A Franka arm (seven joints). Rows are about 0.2 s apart.
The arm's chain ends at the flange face. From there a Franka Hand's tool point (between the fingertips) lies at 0.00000 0.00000 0.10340 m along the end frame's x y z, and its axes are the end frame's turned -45 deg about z.
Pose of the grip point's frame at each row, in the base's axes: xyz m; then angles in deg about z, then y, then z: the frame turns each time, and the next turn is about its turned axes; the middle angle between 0 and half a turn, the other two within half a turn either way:
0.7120 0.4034 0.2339 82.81 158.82 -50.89
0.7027 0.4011 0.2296 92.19 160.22 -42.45
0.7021 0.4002 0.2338 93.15 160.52 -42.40
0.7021 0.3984 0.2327 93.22 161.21 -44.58
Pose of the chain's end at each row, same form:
0.7073 0.3663 0.3303 82.81 158.82 -5.89
0.7040 0.3661 0.3269 92.19 160.22 2.55
0.7040 0.3658 0.3313 93.15 160.52 2.60
0.7040 0.3651 0.3306 93.22 161.21 0.42

